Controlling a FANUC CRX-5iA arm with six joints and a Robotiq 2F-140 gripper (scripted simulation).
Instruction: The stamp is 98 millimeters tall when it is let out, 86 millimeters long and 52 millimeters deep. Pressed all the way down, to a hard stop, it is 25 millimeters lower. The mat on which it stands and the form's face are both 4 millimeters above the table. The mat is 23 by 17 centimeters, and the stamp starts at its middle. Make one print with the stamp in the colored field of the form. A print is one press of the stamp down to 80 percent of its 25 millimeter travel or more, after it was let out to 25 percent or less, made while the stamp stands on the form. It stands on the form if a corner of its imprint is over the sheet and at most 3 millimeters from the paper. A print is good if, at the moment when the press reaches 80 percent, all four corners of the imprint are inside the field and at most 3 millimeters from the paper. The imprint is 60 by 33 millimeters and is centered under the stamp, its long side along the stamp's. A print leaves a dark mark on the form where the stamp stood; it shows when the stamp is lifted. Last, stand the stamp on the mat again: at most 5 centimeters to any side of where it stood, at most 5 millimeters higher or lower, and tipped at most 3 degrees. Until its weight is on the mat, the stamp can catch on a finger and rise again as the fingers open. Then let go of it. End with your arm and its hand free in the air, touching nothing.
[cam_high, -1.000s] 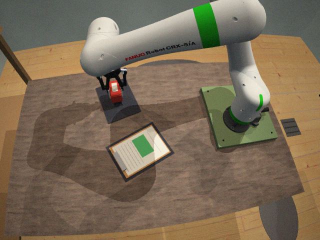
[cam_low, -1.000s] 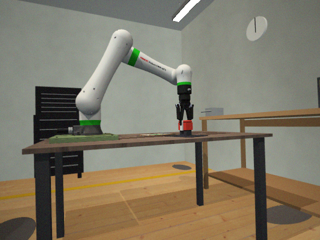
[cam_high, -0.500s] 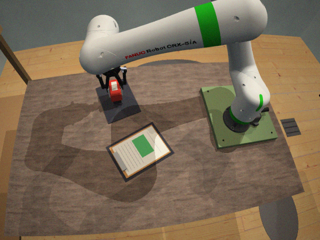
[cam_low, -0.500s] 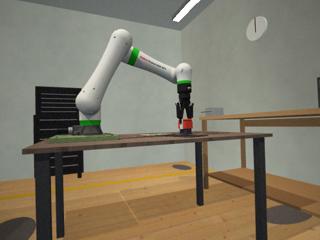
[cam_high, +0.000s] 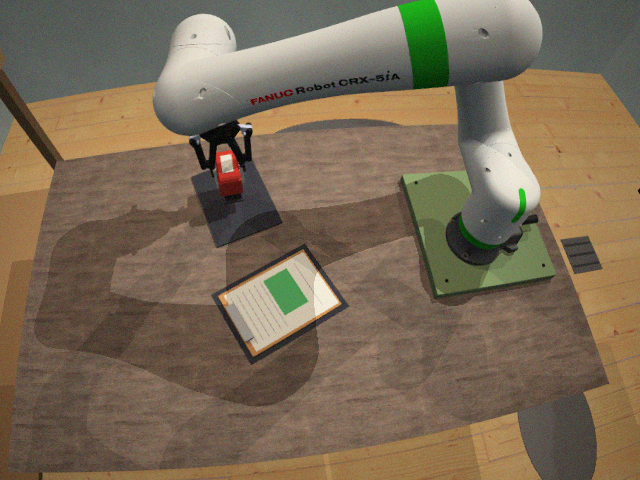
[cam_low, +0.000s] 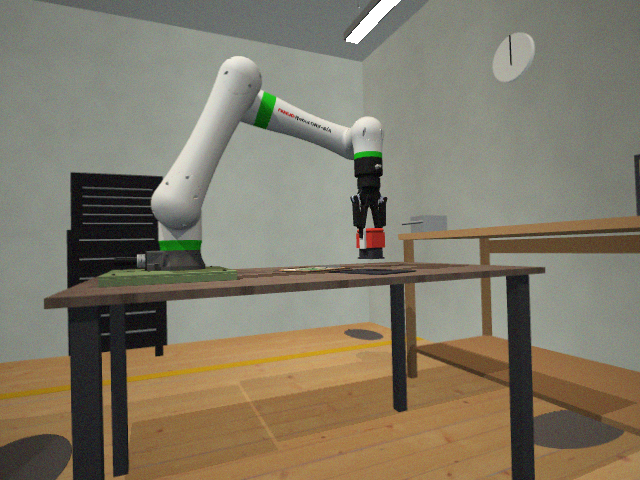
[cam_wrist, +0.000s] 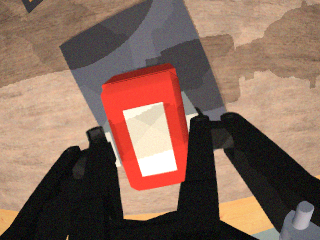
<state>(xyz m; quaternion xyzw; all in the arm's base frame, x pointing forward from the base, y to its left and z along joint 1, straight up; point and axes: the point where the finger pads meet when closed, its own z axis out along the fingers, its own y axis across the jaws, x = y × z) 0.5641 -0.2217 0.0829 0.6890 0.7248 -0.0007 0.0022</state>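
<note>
The form on clipboard is 60 mm behind my hand, 290 mm to the left of it and 100 mm below it. From my hand the other things lie so: red stamp: 20 mm below; dark mat: 110 mm below.
</note>
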